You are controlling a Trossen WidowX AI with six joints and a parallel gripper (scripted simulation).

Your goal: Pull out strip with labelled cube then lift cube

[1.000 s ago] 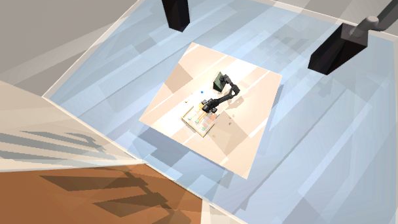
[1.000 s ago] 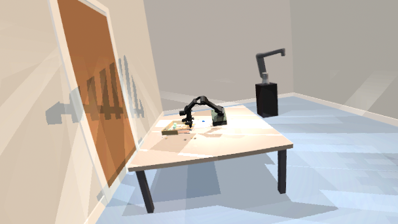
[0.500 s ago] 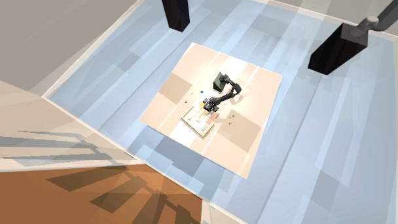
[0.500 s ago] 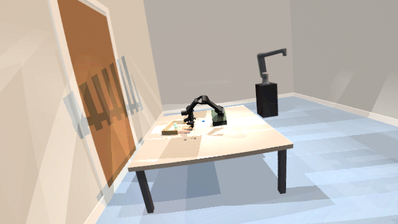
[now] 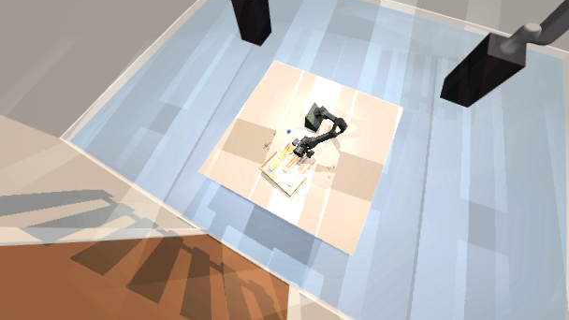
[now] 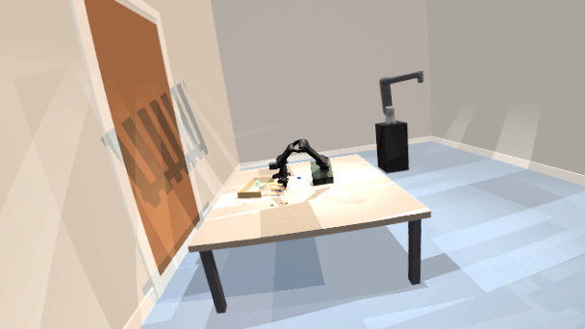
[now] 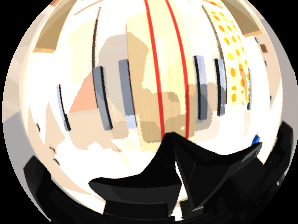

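The long tan strip is 90 mm ahead of my gripper tip and 20 mm to the right of it. From my gripper tip the other things lie so: blue piece: 120 mm behind, 180 mm to the right; then yellow dotted strip: 70 mm ahead, 120 mm to the right.
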